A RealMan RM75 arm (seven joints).
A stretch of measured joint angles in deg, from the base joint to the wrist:
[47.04, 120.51, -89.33, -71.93, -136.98, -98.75, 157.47]
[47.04, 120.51, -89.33, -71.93, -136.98, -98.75, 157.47]
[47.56, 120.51, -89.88, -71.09, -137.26, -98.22, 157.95]
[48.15, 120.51, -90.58, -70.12, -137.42, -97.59, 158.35]
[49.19, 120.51, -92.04, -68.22, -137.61, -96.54, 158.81]
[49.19, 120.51, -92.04, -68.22, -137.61, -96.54, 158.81]
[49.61, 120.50, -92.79, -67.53, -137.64, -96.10, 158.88]
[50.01, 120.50, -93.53, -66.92, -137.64, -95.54, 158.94]
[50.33, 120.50, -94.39, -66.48, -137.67, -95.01, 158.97]
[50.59, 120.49, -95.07, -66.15, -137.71, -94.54, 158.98]
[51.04, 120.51, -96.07, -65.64, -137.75, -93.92, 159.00]
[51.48, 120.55, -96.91, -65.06, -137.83, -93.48, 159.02]
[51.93, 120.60, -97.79, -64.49, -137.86, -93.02, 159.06]
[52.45, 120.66, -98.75, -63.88, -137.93, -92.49, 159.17]
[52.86, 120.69, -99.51, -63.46, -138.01, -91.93, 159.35]
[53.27, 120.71, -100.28, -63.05, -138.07, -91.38, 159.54]
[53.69, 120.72, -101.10, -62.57, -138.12, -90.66, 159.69]
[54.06, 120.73, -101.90, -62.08, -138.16, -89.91, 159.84]
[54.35, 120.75, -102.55, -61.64, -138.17, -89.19, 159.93]
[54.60, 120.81, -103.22, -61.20, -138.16, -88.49, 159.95]
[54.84, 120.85, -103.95, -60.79, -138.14, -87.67, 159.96]
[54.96, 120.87, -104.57, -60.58, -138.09, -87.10, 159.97]
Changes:
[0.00, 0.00, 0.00, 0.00, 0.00, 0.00, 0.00]
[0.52, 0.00, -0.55, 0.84, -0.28, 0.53, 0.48]
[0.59, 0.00, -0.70, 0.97, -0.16, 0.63, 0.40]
[1.04, 0.00, -1.46, 1.90, -0.19, 1.05, 0.46]
[0.00, 0.00, 0.00, 0.00, 0.00, 0.00, 0.00]
[0.42, -0.01, -0.75, 0.69, -0.03, 0.44, 0.07]
[0.40, 0.00, -0.74, 0.61, 0.00, 0.56, 0.06]
[0.32, 0.00, -0.86, 0.44, -0.03, 0.53, 0.03]
[0.26, -0.01, -0.68, 0.33, -0.04, 0.47, 0.01]
[0.45, 0.02, -1.00, 0.51, -0.04, 0.62, 0.02]
[0.44, 0.04, -0.84, 0.58, -0.08, 0.44, 0.02]
[0.45, 0.05, -0.88, 0.57, -0.03, 0.46, 0.04]
[0.52, 0.06, -0.96, 0.61, -0.07, 0.53, 0.11]
[0.41, 0.03, -0.76, 0.42, -0.08, 0.56, 0.18]
[0.41, 0.02, -0.77, 0.41, -0.06, 0.55, 0.19]
[0.42, 0.01, -0.82, 0.48, -0.05, 0.72, 0.15]
[0.37, 0.01, -0.80, 0.49, -0.04, 0.75, 0.15]
[0.29, 0.02, -0.65, 0.44, -0.01, 0.72, 0.09]
[0.25, 0.06, -0.67, 0.44, 0.01, 0.70, 0.02]
[0.24, 0.04, -0.73, 0.41, 0.02, 0.82, 0.01]
[0.12, 0.02, -0.62, 0.21, 0.05, 0.57, 0.01]

